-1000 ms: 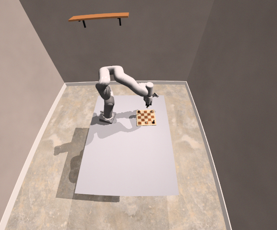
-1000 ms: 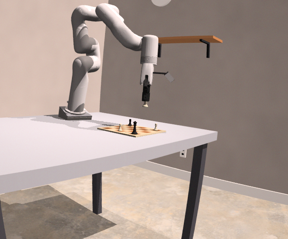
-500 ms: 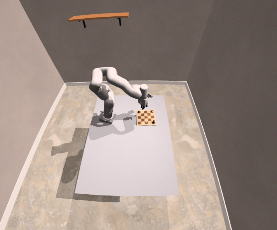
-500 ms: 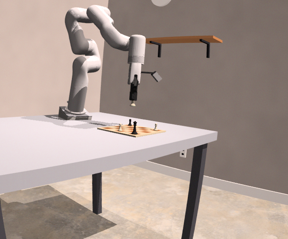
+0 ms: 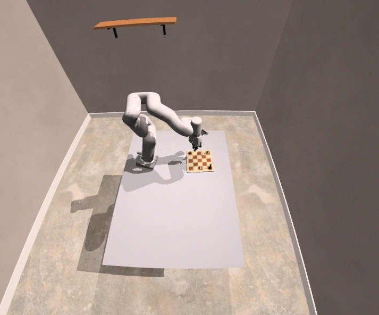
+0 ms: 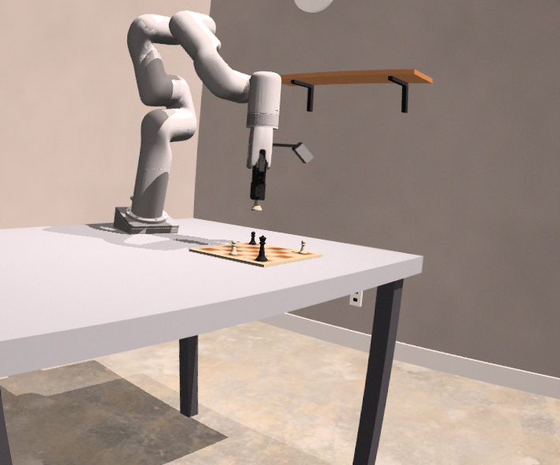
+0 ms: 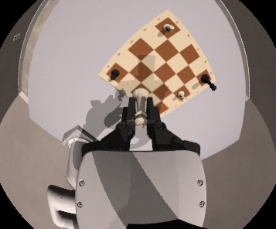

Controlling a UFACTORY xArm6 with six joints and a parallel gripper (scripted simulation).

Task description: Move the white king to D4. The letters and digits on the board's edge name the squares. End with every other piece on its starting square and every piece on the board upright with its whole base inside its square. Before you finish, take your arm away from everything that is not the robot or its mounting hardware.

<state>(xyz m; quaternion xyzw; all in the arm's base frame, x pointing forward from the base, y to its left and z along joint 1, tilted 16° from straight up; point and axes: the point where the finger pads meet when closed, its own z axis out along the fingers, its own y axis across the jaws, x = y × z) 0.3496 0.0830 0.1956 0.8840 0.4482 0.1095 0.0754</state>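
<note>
Now: the black pawn 4 cm behind my hand, 3 cm to the left of it and 12 cm below it. Also, from my hand: white king: 1 cm below; then tall black piece: 13 cm ahead, 10 cm to the right, 11 cm below; then chessboard: 4 cm ahead, 3 cm to the right, 14 cm below.
</note>
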